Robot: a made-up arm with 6 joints. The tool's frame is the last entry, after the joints.
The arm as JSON. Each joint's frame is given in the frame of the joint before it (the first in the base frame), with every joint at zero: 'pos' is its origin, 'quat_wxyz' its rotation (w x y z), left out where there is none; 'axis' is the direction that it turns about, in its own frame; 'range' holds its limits. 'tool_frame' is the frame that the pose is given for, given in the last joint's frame.
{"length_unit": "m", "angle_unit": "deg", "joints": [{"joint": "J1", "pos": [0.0, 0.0, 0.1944], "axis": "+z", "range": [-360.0, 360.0]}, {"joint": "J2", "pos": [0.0, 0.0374, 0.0], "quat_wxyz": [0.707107, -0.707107, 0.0, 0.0], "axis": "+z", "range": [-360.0, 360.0]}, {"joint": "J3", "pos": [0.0, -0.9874, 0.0], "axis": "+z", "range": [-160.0, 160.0]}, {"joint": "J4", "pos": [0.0, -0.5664, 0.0], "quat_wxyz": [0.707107, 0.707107, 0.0, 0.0], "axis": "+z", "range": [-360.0, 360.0]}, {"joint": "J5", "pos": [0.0, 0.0, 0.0], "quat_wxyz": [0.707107, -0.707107, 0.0, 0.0], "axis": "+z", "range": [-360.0, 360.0]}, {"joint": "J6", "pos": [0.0, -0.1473, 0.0], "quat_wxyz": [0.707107, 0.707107, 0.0, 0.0], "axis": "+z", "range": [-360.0, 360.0]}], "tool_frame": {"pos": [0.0, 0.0, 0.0]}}
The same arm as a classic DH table. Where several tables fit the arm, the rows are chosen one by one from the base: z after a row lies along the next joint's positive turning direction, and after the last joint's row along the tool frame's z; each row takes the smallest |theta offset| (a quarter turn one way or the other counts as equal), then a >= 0, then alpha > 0; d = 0 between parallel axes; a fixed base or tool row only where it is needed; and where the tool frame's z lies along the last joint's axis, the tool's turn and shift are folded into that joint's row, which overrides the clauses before.
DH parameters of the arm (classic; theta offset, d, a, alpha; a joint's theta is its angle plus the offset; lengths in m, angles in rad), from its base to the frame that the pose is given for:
J1: 0 0.1944 0 -1.5708
J2: -1.5708 0 0.9874 0
J3: 1.5708 0.0374 0 1.5708
J4: 0 0.5664 0 -1.5708
J5: 0 0 0 1.5708
J6: 0 0.1473 0 0
Joint limits (rad, base to tool): -6.2832..6.2832 -6.2832..6.2832 -2.7925..2.7925 -6.2832..6.2832 -6.2832..6.2832 -6.2832..6.2832

